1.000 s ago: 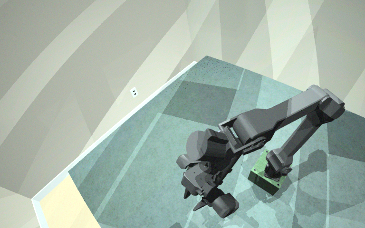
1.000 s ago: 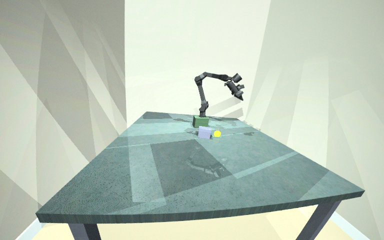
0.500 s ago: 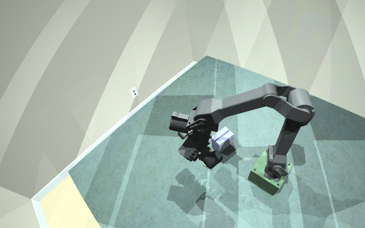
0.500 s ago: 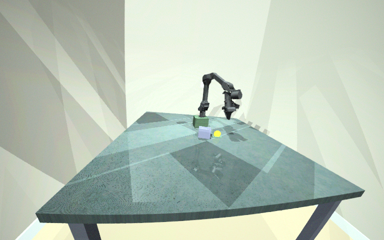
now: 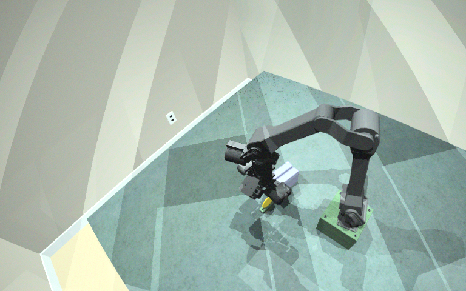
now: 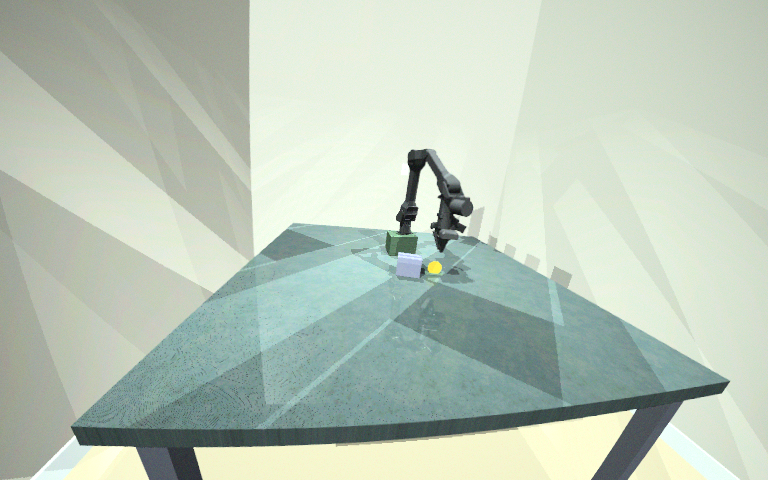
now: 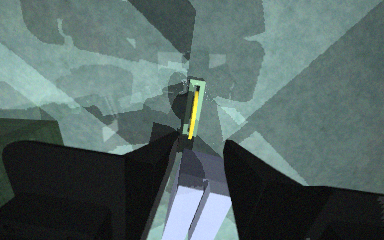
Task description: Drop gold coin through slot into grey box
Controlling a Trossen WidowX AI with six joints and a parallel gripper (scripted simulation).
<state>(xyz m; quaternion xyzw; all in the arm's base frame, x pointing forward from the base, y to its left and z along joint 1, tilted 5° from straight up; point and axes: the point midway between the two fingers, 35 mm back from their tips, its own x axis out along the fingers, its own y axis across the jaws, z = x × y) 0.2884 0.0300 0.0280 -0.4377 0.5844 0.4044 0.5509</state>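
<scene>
My gripper tip is 10 mm past the gold coin and 80 mm above it.
</scene>
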